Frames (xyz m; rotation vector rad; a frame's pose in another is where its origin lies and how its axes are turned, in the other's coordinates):
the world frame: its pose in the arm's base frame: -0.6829 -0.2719 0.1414 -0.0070 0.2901 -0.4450
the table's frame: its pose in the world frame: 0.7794 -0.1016 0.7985 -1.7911 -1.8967 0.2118
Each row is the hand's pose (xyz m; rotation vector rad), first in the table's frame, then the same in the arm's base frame.
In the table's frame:
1: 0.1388 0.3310 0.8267 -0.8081 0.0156 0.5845
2: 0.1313 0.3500 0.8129 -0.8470 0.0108 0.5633
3: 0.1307 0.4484 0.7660 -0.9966 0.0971 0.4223
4: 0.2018 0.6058 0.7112 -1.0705 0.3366 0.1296
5: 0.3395 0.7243 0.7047 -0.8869 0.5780 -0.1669
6: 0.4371 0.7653 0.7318 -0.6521 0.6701 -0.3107
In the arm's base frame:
1: 0.0159 -0.3259 -0.0860 3.0164 0.7978 -0.0224
2: 0.0327 -0.3433 -0.0906 2.9786 0.8174 0.0133
3: 0.1252 -0.3896 -0.1250 2.8675 0.9170 0.2949
4: 0.2974 -0.3929 -0.1813 2.7797 1.1458 0.7911
5: 0.4493 -0.3076 -0.2332 -2.3808 -1.2617 -1.0262
6: 0.5104 -0.2220 -0.2629 -2.0838 -1.2757 -0.9737

